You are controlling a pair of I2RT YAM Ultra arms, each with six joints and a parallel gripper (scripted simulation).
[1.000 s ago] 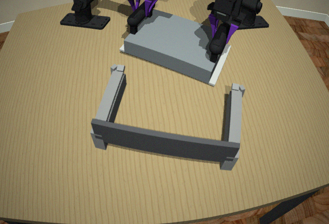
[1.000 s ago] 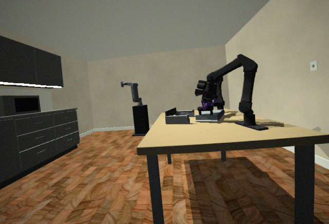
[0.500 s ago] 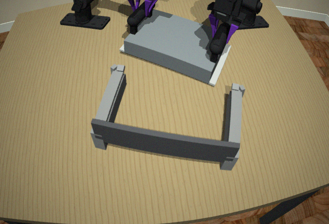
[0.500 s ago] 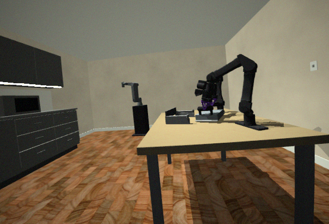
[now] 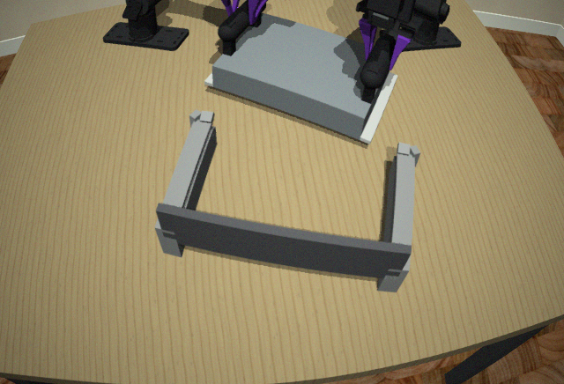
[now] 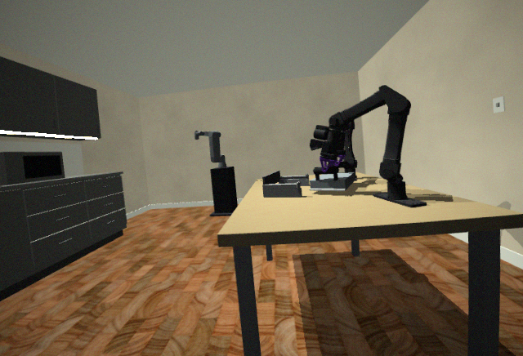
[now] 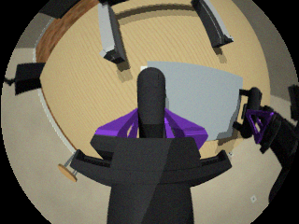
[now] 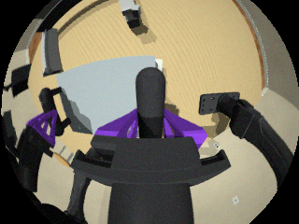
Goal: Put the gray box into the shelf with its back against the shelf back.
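Right now my left hand is 110 mm to the left of the gray box, 60 mm past it and 50 mm above it. Also, from my left hand: dark back plate (290 mm ahead, 160 mm to the right, 50 mm below).
The gray box is 110 mm to the left of my right hand, 50 mm below it and 50 mm ahead of it. The rest, counted from my right hand: dark back plate 400 mm ahead, 50 mm to the left, 50 mm below.
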